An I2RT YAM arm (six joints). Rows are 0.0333 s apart.
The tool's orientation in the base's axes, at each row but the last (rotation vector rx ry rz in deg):
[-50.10, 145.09, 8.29]
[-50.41, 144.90, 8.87]
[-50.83, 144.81, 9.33]
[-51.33, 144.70, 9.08]
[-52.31, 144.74, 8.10]
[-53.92, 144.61, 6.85]
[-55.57, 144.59, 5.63]
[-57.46, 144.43, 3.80]
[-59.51, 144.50, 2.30]
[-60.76, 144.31, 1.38]
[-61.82, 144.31, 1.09]
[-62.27, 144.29, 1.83]
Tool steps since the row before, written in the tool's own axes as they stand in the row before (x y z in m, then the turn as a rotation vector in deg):
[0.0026, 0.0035, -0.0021, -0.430, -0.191, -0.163]
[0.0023, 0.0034, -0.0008, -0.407, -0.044, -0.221]
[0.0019, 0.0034, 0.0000, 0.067, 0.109, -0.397]
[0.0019, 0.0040, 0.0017, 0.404, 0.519, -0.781]
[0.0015, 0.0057, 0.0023, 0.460, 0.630, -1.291]
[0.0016, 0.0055, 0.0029, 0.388, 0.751, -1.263]
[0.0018, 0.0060, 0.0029, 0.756, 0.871, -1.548]
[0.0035, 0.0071, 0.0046, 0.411, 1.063, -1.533]
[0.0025, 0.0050, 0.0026, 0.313, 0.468, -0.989]
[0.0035, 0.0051, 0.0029, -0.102, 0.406, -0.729]
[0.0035, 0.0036, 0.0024, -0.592, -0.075, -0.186]
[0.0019, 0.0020, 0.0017, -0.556, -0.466, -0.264]
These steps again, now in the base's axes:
[-0.0047, 0.0008, 0.0005, 0.352, 0.050, 0.348]
[-0.0040, 0.0012, -0.0005, 0.224, 0.139, 0.383]
[-0.0034, 0.0016, -0.0010, -0.264, -0.053, 0.319]
[-0.0031, 0.0025, -0.0025, -0.895, -0.022, 0.491]
[-0.0037, 0.0041, -0.0030, -1.195, -0.092, 0.916]
[-0.0035, 0.0039, -0.0037, -1.213, 0.051, 0.914]
[-0.0040, 0.0040, -0.0039, -1.640, -0.149, 1.007]
[-0.0053, 0.0039, -0.0064, -1.539, 0.218, 1.111]
[-0.0041, 0.0024, -0.0040, -0.875, -0.049, 0.726]
[-0.0047, 0.0017, -0.0047, -0.478, 0.235, 0.651]
[-0.0038, 0.0005, -0.0040, 0.355, 0.326, 0.398]
[-0.0020, 0.0004, -0.0025, 0.581, 0.015, 0.508]

